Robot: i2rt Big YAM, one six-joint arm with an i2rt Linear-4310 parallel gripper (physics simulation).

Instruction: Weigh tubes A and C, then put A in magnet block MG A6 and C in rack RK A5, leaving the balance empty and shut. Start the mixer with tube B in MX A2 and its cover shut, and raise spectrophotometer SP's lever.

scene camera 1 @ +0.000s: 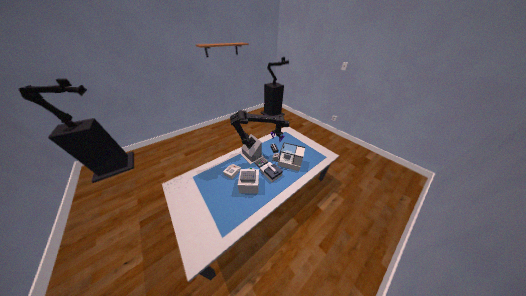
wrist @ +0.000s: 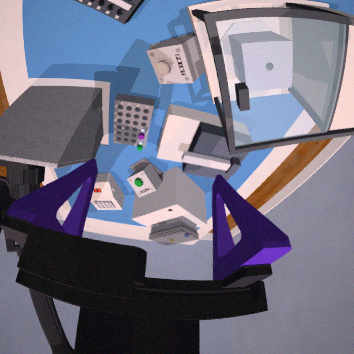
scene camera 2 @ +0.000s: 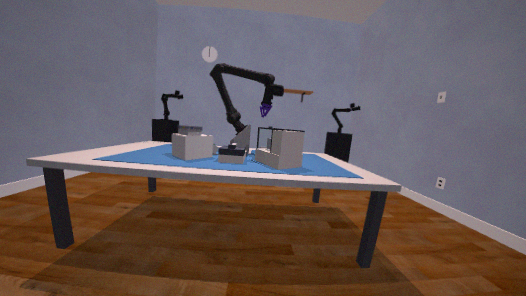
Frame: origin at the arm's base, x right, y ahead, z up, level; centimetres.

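Seen in the pictures: gripper, fingertip midpoint: (scene camera 1: 276, 140) (wrist: 155, 171) (scene camera 2: 263, 116); arm's base, link origin: (scene camera 1: 250, 142) (wrist: 25, 156) (scene camera 2: 242, 130).
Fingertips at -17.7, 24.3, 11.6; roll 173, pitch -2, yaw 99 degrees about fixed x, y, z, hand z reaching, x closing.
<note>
Offsets run from my fingertips to a thing's top centre, as dx, dy, dz. "spot": to the spot under its first point.
My gripper (scene camera 1: 277, 135) (scene camera 2: 265, 111) (wrist: 155, 171) is open and empty, high above the table. The glass-walled balance @(-8.4, +11.1, -6.4) (scene camera 1: 291, 160) (scene camera 2: 289, 150) (wrist: 222, 75) stands at the wrist view's upper right; I cannot tell whether it is shut. In the wrist view, a grey rack @(+16.8, -4.0, -25.6) (wrist: 127, 107) holds a purple-capped tube @(+17.5, -1.1, -23.2) (wrist: 141, 136) and a green-capped tube @(+21.3, -0.8, -23.2) (wrist: 139, 147) near its lower edge; letters are unreadable. A white device with a dark cover and pale bar (scene camera 1: 272, 171) (scene camera 2: 232, 154) (wrist: 207, 161) stands beside it. A large white box @(+40.6, +10.2, -9.6) (scene camera 1: 248, 186) (scene camera 2: 192, 146) (wrist: 172, 192) carries a tilted grey perforated plate @(+44.0, +14.9, -9.6) (wrist: 174, 232).
A knob box @(spot: +0.8, +3.4, -22.3) (scene camera 1: 276, 157) (wrist: 175, 60) stands by the balance. A dark perforated block @(-10.9, -14.4, -23.8) (scene camera 1: 274, 148) (wrist: 110, 7) lies beyond it. A green-button box @(spot: +33.0, +2.0, -21.9) (wrist: 142, 180) and a keypad box @(+49.9, -10.4, -21.6) (scene camera 1: 231, 171) (wrist: 106, 192) stand near the large box. The arm's grey base (scene camera 1: 251, 148) (wrist: 55, 125) is beside the rack.
</note>
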